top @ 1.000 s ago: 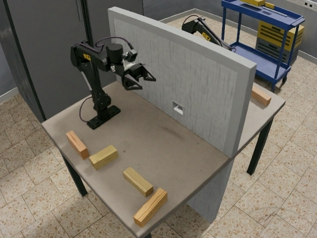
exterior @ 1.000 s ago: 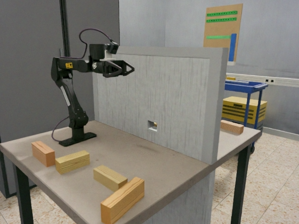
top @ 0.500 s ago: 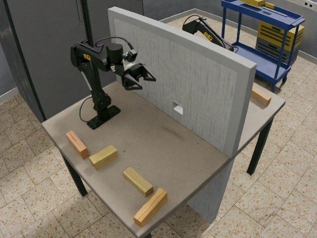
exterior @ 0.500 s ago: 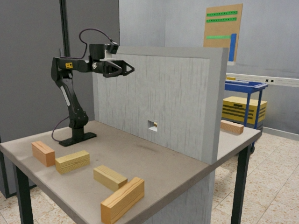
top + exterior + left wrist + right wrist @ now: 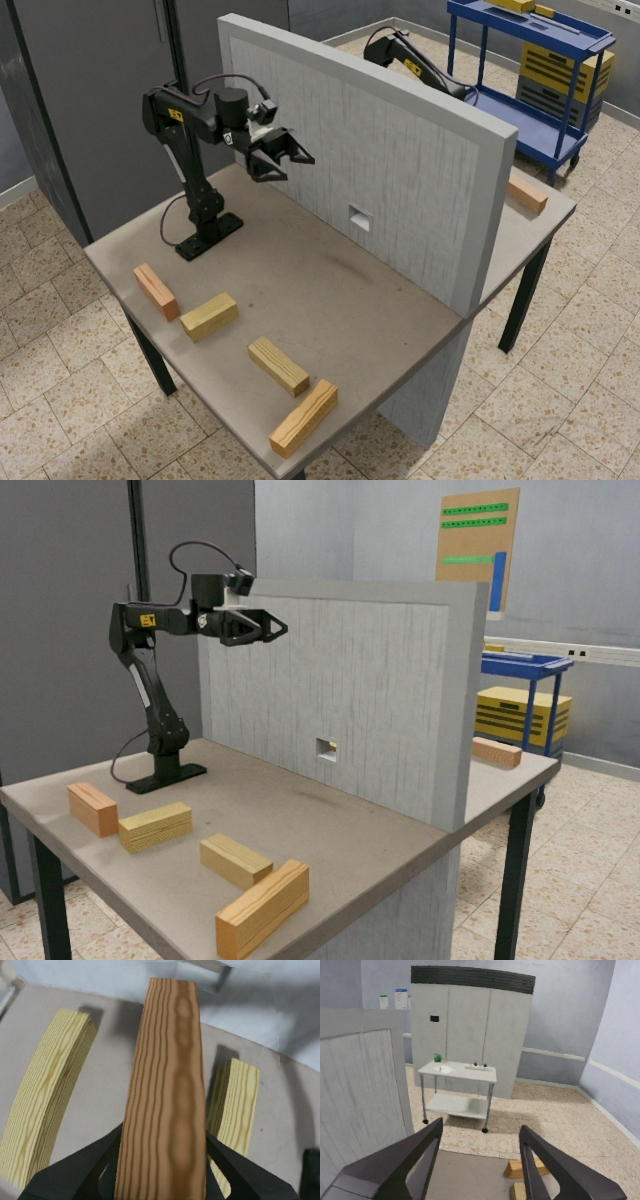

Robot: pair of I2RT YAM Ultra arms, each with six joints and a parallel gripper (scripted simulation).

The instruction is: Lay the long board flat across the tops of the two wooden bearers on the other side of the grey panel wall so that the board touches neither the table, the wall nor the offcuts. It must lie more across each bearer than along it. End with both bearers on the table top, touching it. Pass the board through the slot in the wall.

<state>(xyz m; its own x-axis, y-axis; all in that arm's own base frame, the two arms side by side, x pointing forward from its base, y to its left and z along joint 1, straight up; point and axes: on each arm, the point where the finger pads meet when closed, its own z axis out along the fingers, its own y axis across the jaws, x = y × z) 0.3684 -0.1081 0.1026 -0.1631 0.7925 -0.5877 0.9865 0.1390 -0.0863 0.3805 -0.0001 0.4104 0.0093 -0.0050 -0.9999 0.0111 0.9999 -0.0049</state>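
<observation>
My left gripper is now 160 mm short of the yellow bearer, 80 mm above it and 20 mm to the left of it. From my left hand the other things lie so: long board: right at my left hand.
</observation>
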